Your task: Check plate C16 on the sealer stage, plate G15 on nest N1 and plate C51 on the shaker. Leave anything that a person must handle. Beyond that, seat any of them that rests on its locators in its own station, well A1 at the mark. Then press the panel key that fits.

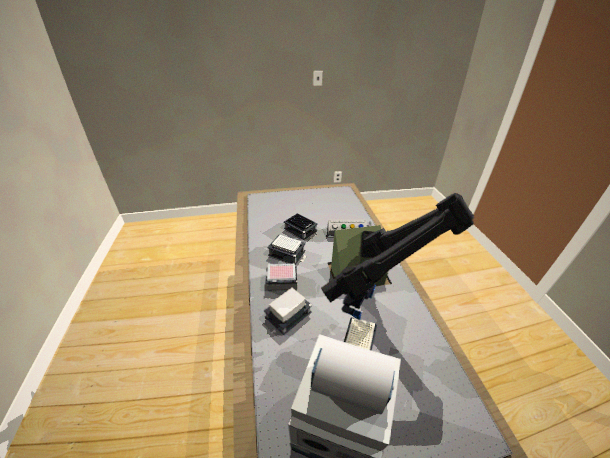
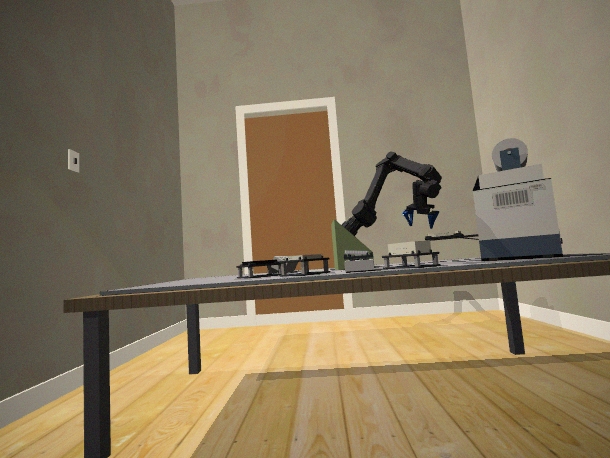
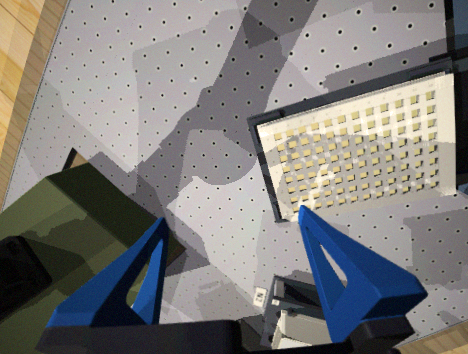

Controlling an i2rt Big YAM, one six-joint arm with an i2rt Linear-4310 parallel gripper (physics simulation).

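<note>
A cream plate with a grid of wells [image 1: 360, 334] [image 3: 355, 155] lies on the dark stage [image 3: 267, 175] in front of the sealer; whether it is fully down is not clear. A tall off-white plate [image 1: 288, 304] [image 2: 409, 247] [image 3: 300, 327] sits on a dark nest [image 2: 411, 257], beside a label [image 3: 259, 296] that seems to read N1. My gripper [image 1: 363, 304] [image 2: 421, 226] [image 3: 232, 217] is open and empty, above the bench between the green block and the sealer stage. Which of the farther stations is the shaker cannot be told. Plate codes and the A1 mark are not readable.
A pink plate [image 1: 281, 272], a white plate [image 1: 287, 243] and a black one [image 1: 300, 223] stand on farther stations. The key panel [image 1: 345, 227] [image 2: 359, 263] is behind the green block [image 1: 346, 249] [image 3: 60, 220]. The white sealer [image 1: 345, 400] [image 2: 517, 212] carries a large roll.
</note>
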